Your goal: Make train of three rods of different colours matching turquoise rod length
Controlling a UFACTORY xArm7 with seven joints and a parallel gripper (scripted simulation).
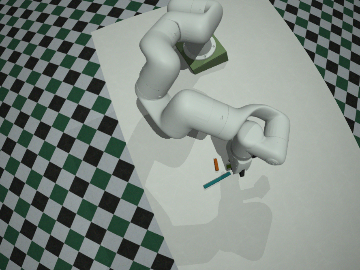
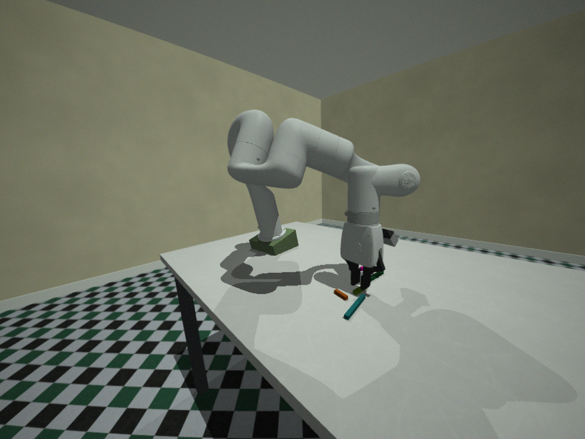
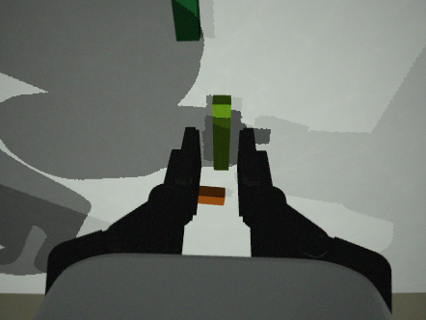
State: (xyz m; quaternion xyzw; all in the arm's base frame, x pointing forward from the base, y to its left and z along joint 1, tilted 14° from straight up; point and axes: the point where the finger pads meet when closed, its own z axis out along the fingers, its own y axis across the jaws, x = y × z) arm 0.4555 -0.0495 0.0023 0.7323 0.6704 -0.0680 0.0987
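My hand is 3 cm above the lime rod. Round my hand: green rod (1 cm behind, 10 cm to the left, 3 cm below); then orange rod (2 cm behind, 6 cm to the right, 3 cm below); then turquoise rod (3 cm ahead, 7 cm to the right, 3 cm below).
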